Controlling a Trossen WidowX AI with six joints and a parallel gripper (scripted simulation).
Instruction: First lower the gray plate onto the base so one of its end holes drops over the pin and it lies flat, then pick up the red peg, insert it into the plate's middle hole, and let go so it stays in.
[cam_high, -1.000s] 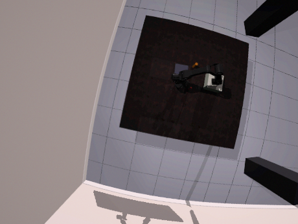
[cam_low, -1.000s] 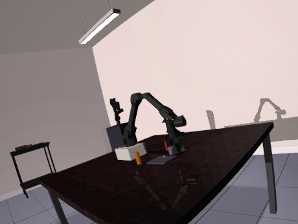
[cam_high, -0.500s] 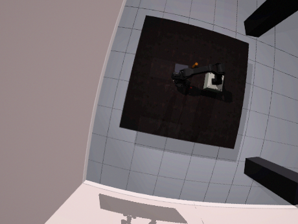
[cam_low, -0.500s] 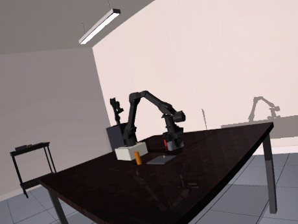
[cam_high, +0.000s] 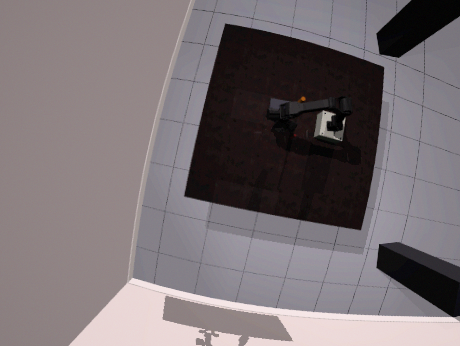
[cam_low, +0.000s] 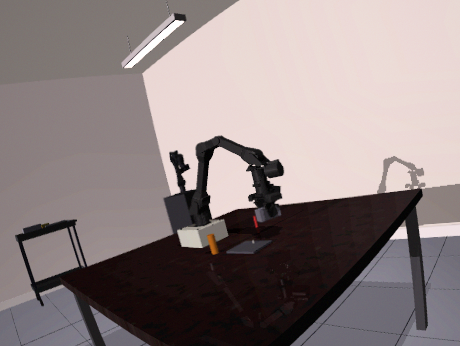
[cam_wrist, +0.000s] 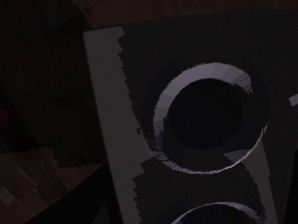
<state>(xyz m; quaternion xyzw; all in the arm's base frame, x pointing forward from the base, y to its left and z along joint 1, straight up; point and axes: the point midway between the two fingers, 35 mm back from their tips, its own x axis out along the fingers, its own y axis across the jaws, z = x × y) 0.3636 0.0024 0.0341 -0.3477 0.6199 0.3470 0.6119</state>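
The gray base lies 4 cm behind my gripper tip, 12 cm to the right of it and 7 cm below it. Also, from my gripper tip: red peg: 11 cm behind, 7 cm to the left, 4 cm below; then gray plate: 3 cm above; then orange cylinder: 18 cm behind, 18 cm to the right, 4 cm below.
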